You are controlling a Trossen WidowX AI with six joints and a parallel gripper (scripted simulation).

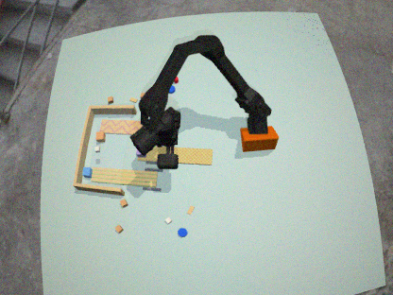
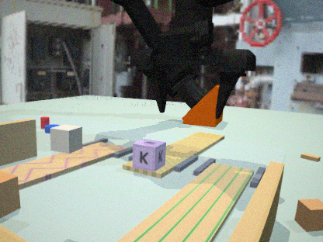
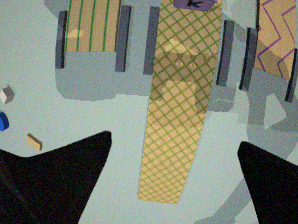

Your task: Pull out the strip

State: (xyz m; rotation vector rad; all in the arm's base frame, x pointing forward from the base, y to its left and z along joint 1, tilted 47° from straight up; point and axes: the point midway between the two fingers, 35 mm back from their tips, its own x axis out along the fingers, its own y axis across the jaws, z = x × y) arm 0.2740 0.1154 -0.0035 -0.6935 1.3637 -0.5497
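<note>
Now: gripper tip 110 mm short of the labelled cube and 40 mm above it. Also, from my gripper tip: red cylinder: 300 mm to the right, 50 mm below, 30 mm ahead.
</note>
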